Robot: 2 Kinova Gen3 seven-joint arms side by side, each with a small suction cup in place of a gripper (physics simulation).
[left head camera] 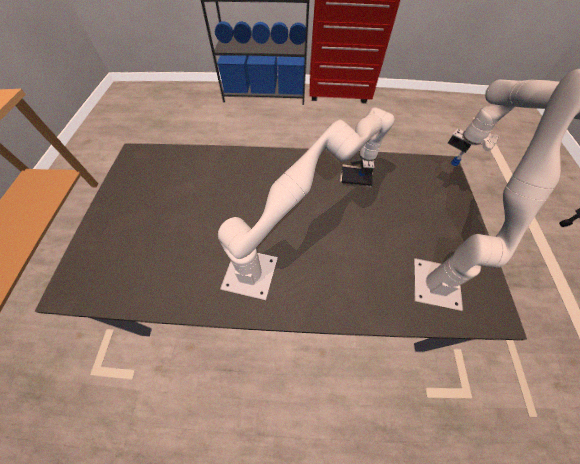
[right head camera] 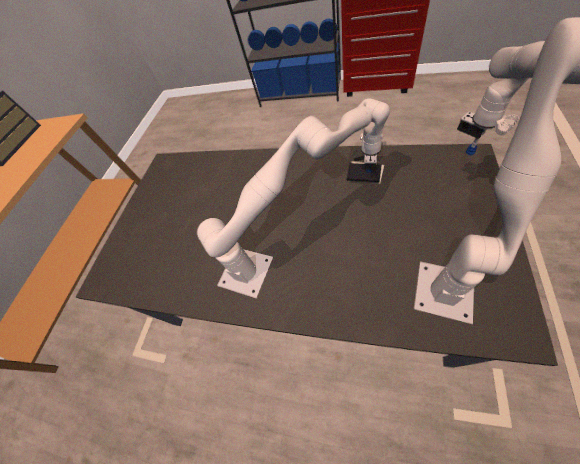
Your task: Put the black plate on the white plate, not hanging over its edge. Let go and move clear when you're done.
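Pixels of known places: left end effector, tool point: (left head camera: 361,175) (right head camera: 368,171); right end effector, tool point: (left head camera: 454,163) (right head camera: 470,152); left arm's base, origin of the base link: (left head camera: 249,272) (right head camera: 245,271); right arm's base, origin of the base link: (left head camera: 437,283) (right head camera: 444,290).
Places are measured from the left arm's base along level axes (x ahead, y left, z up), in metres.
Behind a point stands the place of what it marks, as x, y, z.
Observation:
The black plate (left head camera: 353,179) {0.540, -0.340, 0.039} (right head camera: 358,174) {0.550, -0.335, 0.039} lies flat over the white plate (left head camera: 341,177) {0.571, -0.286, 0.006} (right head camera: 382,174) {0.598, -0.430, 0.006} near the far edge of the table and covers most of it. Thin pale strips of the white plate show at the left and far sides in the left head view, and at the right and far sides in the right head view. Any small gap between the plates is hard to tell. My left gripper (left head camera: 361,174) (right head camera: 369,171) has its blue cup against the top of the black plate, shut on it. My right gripper (left head camera: 455,162) (right head camera: 471,149) is open, with no object at its cup, in the air near the far right corner.
The dark table (left head camera: 165,225) {0.124, 0.427, 0.000} (right head camera: 165,230) {0.084, 0.490, 0.000} bears both arm bases. A shelf rack (left head camera: 260,51) (right head camera: 290,53) and a red drawer cabinet (left head camera: 350,40) (right head camera: 381,45) stand beyond it. A wooden bench (left head camera: 35,200) (right head camera: 75,260) is at the left.

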